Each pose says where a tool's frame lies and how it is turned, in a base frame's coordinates. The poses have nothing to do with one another.
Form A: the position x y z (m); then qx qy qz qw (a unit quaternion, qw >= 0).
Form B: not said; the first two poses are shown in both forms.
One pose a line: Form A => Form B
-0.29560 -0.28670 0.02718 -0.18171 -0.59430 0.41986 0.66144 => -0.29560 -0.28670 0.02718 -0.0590 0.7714 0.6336 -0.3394 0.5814 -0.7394
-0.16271 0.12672 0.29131 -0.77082 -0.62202 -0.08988 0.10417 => -0.16271 0.12672 0.29131 0.2100 0.9402 0.2682 0.9777 -0.2045 -0.0488
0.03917 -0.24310 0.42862 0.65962 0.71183 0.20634 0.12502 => 0.03917 -0.24310 0.42862 -0.0985 0.9907 0.0942 0.8875 0.0447 0.4587
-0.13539 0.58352 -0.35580 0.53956 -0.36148 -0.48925 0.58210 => -0.13539 0.58352 -0.35580 0.2599 -0.9597 -0.1071 0.1795 -0.0610 0.9819
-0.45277 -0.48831 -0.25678 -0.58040 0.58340 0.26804 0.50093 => -0.45277 -0.48831 -0.25678 0.1756 -0.4087 -0.8956 -0.9458 0.1826 -0.2687
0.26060 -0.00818 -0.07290 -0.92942 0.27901 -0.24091 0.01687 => 0.26060 -0.00818 -0.07290 0.7282 -0.5268 0.4384 -0.5105 -0.8437 -0.1658
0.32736 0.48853 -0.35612 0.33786 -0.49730 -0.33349 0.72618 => 0.32736 0.48853 -0.35612 0.2830 -0.8204 0.4969 0.1483 0.5493 0.8224
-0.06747 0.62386 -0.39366 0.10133 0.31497 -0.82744 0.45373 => -0.06747 0.62386 -0.39366 -0.5677 -0.6870 -0.4535 0.8147 -0.3898 -0.4293
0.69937 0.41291 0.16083 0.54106 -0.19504 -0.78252 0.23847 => 0.69937 0.41291 0.16083 -0.3008 -0.5843 -0.7538 0.1622 -0.8102 0.5633
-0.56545 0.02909 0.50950 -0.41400 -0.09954 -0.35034 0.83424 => -0.56545 0.02909 0.50950 0.7347 -0.5021 0.4562 0.6670 0.4117 -0.6210
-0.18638 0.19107 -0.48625 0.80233 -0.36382 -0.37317 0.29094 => -0.18638 0.19107 -0.48625 0.4568 -0.8009 -0.3871 -0.3667 -0.5660 0.7384
